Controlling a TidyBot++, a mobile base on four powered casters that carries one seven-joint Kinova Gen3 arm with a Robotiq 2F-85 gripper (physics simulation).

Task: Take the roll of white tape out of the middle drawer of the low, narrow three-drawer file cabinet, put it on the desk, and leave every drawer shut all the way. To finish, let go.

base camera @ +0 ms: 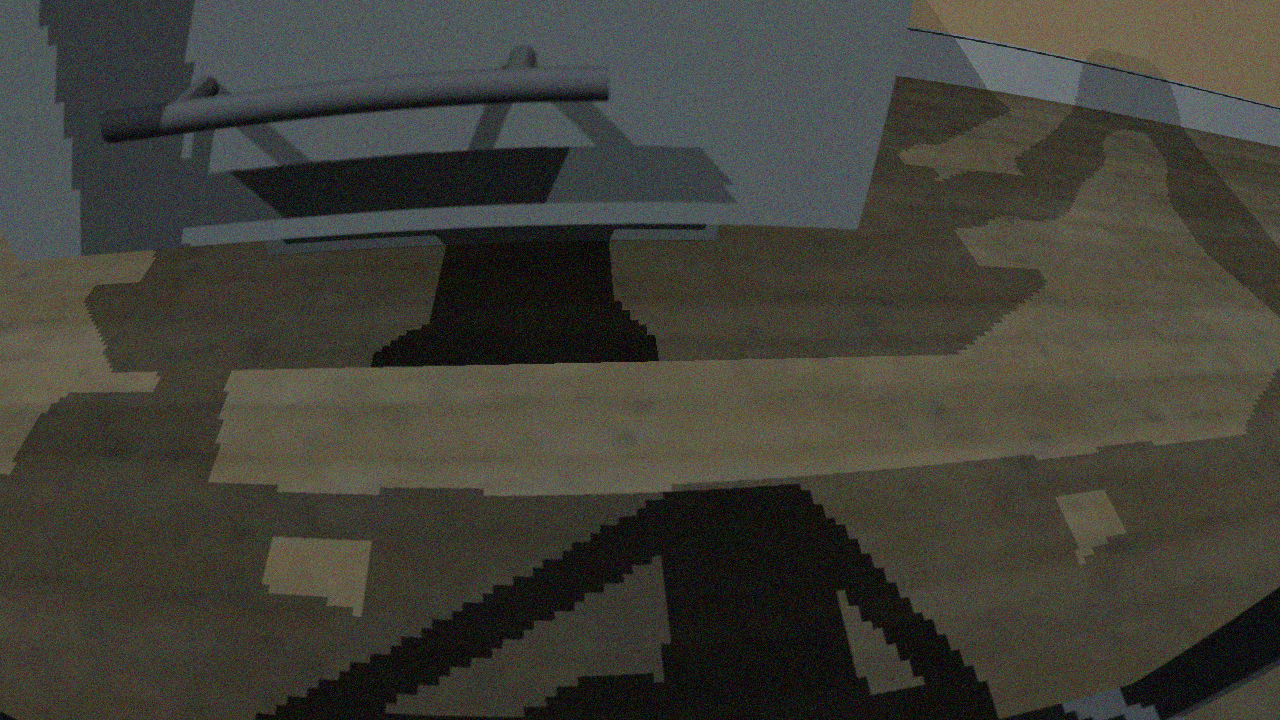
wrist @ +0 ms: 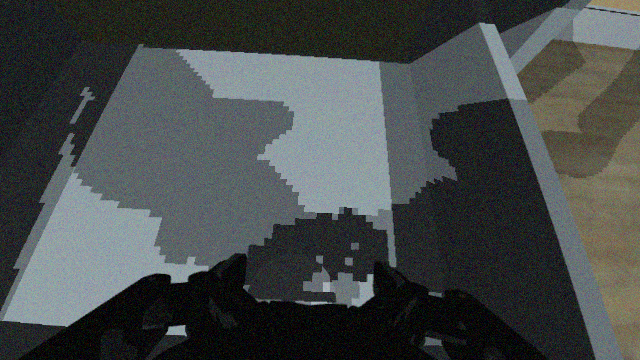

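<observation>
An open drawer (wrist: 340, 140) of the file cabinet fills most of the wrist view, with its side wall (wrist: 545, 165) at the right. The base camera shows a grey front (base camera: 760, 116) of the cabinet with a bar handle (base camera: 384, 94); which drawer it belongs to I cannot tell. My gripper (wrist: 310, 272) is open, pointing down into the drawer, with nothing held. Between the fingertips, nearer the left one, the roll of tape (wrist: 287, 280) shows faintly as a rounded shape in deep shadow. Its lower part is hidden by the gripper body.
A dark band (wrist: 240, 25) crosses the top of the wrist view above the drawer's far end. Wooden floor (base camera: 581, 429) (wrist: 600, 220) lies in front of and beside the cabinet, crossed by dark shadows. A pale wall base strip (base camera: 1029, 80) runs at the upper right. The desk top does not show.
</observation>
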